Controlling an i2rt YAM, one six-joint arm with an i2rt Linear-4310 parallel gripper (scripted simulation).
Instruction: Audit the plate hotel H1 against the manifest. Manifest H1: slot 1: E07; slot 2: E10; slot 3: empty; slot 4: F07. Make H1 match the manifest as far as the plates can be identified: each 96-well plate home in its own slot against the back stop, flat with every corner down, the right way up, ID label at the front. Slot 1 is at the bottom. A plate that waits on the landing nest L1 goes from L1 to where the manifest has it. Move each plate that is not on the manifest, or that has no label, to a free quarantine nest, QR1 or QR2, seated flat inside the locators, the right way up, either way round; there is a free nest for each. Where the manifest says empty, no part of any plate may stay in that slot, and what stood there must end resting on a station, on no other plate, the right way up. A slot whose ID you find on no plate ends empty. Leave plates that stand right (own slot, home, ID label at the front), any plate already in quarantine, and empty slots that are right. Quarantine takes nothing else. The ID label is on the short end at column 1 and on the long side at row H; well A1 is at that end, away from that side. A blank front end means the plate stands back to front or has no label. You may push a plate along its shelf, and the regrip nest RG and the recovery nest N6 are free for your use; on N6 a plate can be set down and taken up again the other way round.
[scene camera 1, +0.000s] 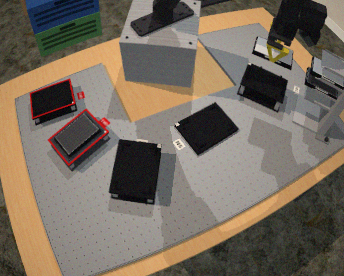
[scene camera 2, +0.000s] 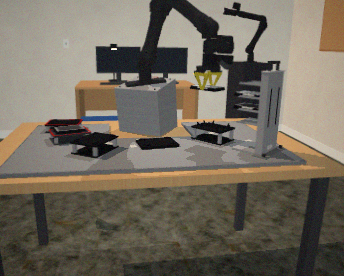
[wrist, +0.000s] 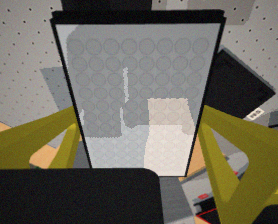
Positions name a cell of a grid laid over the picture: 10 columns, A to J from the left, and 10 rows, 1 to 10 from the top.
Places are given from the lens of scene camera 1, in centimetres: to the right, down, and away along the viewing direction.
grey 96-well plate (scene camera 1: C5): -26, -2, 88
black regrip nest RG (scene camera 1: H4): 33, -18, 101
The marked spots on the black regrip nest RG and the grey 96-well plate are 64 cm apart.
